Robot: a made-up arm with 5 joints. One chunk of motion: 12 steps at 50 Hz.
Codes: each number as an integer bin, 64 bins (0 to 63) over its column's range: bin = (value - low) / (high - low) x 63, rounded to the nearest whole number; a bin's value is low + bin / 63 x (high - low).
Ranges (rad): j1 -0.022..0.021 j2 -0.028..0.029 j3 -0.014..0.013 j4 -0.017..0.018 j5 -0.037..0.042
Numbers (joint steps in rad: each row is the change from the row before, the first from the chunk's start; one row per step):
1: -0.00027 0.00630 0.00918 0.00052 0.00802
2: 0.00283 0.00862 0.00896 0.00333 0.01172
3: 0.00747 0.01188 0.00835 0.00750 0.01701
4: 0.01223 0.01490 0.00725 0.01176 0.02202
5: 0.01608 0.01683 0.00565 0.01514 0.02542
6: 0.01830 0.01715 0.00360 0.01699 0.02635
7: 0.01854 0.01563 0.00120 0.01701 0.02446
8: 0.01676 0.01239 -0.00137 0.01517 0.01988
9: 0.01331 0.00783 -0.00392 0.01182 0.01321
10: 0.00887 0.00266 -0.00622 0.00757 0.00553
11: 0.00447 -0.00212 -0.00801 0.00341 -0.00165
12: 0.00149 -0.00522 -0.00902 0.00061 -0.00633
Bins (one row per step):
1: 32 38 54 32 36
2: 36 40 54 37 39
3: 43 44 52 44 43
4: 50 47 50 52 47
5: 56 50 46 58 50
6: 59 50 41 61 51
7: 59 48 35 61 49
8: 57 45 29 58 45
9: 52 40 24 52 40
10: 45 34 18 44 34
11: 39 29 14 37 28
12: 34 25 12 32 24

